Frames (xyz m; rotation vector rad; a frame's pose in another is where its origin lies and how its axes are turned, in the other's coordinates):
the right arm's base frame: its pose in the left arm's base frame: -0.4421 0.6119 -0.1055 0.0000 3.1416 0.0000
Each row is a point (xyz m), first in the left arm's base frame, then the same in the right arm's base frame.
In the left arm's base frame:
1: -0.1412 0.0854 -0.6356
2: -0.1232 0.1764 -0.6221
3: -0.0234 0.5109 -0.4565
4: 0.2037 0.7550 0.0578
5: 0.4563 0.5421 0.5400
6: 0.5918 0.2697 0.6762
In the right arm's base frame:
1: -0.3009 -0.5265 0.5301
2: -0.3189 -0.4355 0.5166
3: -0.4187 -0.1010 0.3510
4: -0.6458 0.1431 -0.1633
5: -0.8984 -0.0698 -0.6455
6: -1.0339 -0.3422 -0.7817

